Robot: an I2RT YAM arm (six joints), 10 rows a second.
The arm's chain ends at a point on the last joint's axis. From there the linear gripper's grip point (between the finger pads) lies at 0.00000 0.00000 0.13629 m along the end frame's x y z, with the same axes.
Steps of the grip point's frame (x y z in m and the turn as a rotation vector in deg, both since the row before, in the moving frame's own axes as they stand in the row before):
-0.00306, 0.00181, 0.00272, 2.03, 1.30, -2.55
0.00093, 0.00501, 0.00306, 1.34, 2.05, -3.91
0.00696, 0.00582, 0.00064, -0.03, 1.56, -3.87
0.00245, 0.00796, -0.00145, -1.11, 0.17, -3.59
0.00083, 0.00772, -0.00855, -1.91, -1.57, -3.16
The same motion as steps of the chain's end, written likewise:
-0.00604, 0.00670, 0.00284, 2.03, 1.30, -2.55
-0.00383, 0.00836, 0.00318, 1.34, 2.05, -3.91
0.00325, 0.00587, 0.00069, -0.03, 1.56, -3.87
0.00196, 0.00533, -0.00142, -1.11, 0.17, -3.59
0.00444, 0.00308, -0.00842, -1.91, -1.57, -3.16

